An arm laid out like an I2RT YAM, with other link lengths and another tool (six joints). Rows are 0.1 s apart.
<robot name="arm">
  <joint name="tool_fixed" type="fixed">
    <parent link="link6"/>
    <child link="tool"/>
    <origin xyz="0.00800 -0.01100 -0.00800" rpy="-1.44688 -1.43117 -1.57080"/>
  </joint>
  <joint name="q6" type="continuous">
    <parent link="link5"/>
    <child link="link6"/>
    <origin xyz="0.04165 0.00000 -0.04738" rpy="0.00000 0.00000 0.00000"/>
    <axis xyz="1 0 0"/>
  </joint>
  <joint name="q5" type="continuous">
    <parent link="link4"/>
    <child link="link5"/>
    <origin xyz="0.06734 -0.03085 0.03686" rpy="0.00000 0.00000 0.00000"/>
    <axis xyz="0 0 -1"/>
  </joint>
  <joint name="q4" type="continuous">
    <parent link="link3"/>
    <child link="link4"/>
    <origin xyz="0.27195 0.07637 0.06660" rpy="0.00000 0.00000 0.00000"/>
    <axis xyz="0 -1 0"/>
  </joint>
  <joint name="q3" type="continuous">
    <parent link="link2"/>
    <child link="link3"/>
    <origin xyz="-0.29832 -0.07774 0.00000" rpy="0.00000 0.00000 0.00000"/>
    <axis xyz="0 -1 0"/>
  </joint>
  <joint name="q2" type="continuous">
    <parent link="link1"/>
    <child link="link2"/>
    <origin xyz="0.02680 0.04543 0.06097" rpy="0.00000 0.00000 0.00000"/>
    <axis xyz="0 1 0"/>
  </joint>
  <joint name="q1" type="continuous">
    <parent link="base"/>
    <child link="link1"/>
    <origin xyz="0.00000 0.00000 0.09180" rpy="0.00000 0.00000 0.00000"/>
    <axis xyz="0 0 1"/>
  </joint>
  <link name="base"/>
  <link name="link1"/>
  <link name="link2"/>
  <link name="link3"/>
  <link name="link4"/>
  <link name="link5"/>
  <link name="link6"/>
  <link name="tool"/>
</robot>
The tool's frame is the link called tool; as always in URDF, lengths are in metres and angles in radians. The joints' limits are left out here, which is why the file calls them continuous.
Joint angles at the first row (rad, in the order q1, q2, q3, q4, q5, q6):
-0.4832 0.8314 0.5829 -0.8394 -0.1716 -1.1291
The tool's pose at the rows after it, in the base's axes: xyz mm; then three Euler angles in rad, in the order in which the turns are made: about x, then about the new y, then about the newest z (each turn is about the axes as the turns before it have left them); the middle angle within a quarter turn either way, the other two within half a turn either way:
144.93 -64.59 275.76 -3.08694 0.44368 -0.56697
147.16 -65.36 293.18 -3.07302 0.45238 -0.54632
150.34 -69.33 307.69 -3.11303 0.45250 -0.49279
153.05 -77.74 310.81 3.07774 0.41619 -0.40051
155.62 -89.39 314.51 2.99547 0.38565 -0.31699
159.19 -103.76 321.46 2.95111 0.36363 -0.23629
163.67 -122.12 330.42 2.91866 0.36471 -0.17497
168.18 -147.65 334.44 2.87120 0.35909 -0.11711
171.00 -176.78 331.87 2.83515 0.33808 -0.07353
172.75 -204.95 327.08 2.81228 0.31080 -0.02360
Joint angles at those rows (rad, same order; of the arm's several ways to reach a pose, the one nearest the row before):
-0.4825 0.8385 0.6267 -0.8766 -0.1761 -1.1076
-0.4832 0.8532 0.6939 -0.9280 -0.1886 -1.0799
-0.4830 0.8744 0.7507 -0.9517 -0.1521 -1.0442
-0.4907 0.9041 0.7706 -0.9437 -0.0597 -1.0066
-0.5209 0.9362 0.7921 -0.9282 0.0115 -0.9889
-0.5691 0.9809 0.8334 -0.9253 0.0409 -0.9713
-0.6340 1.0298 0.8833 -0.9094 0.0378 -0.9799
-0.7147 1.0921 0.9221 -0.8618 0.0384 -1.0113
-0.7980 1.1664 0.9505 -0.8059 0.0368 -1.0548
-0.8666 1.2456 0.9822 -0.7600 0.0399 -1.0745

